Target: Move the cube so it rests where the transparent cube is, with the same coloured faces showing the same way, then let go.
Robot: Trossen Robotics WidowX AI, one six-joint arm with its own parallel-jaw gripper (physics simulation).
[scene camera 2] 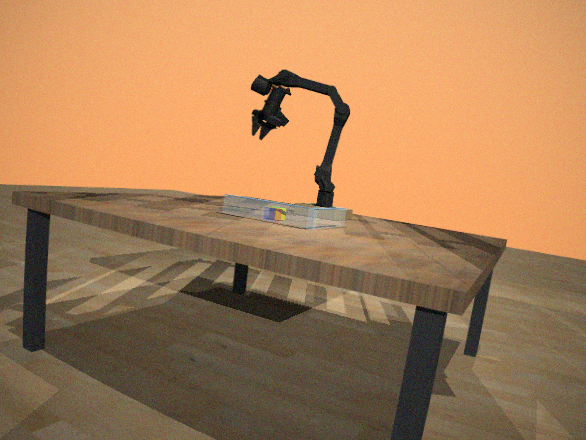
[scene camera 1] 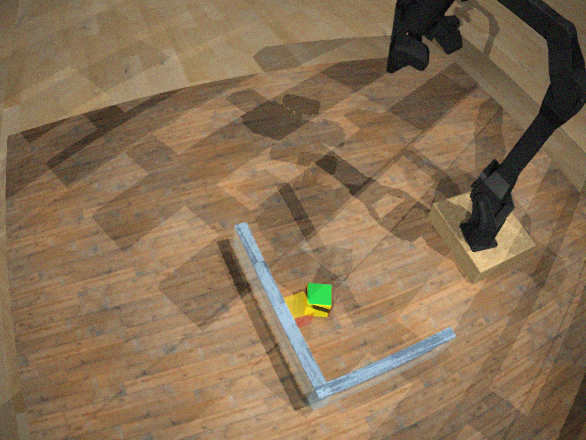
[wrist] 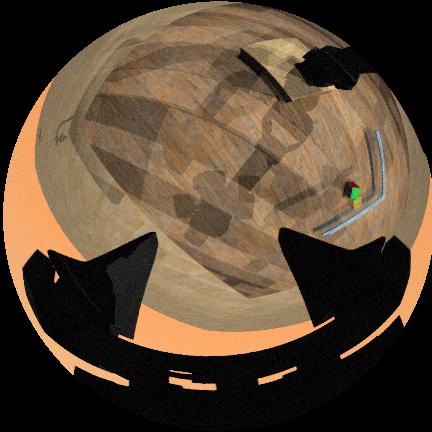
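Seen in the pictures: gripper, fingertip midpoint: (scene camera 2: 256, 137) (scene camera 1: 391, 56) (wrist: 218, 236); arm's base at its link origin: (scene camera 2: 324, 206) (scene camera 1: 478, 236) (wrist: 311, 73).
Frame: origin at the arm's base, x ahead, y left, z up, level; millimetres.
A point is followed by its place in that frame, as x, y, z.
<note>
The solid cube (scene camera 1: 319, 294) @(335, 50, -2) (wrist: 355, 192) @(333, 50, -2) stands on the table with its green face up; a yellow side shows in scene camera 1, and a dark red and a dark side in the wrist view. The transparent cube (scene camera 1: 296, 305) @(375, 62, -1) (wrist: 357, 203) @(377, 65, -2) has a yellow top and a reddish side. It is close beside the solid cube, between it and the long wall. In scene camera 2 the overlapping cubes (scene camera 2: 275, 214) show blue-purple, orange and yellow through the wall. My gripper (scene camera 2: 257, 137) @(139, -258, 227) (wrist: 218, 236) @(139, -258, 227) is open and empty, high above the table and well away from both cubes.
A long low wall (scene camera 1: 270, 287) @(410, 35, 19) (wrist: 355, 216) @(406, 44, 19) with a pale blue top runs right beside the transparent cube. It meets a shorter wall (scene camera 1: 390, 360) @(272, 194, 19) (wrist: 383, 167) @(269, 197, 20) at a corner. The arm's base stands on a light wooden block (scene camera 1: 512, 245) @(-70, 37, 0) (wrist: 270, 52) @(-70, -67, 0). Dark shadows cross the table.
</note>
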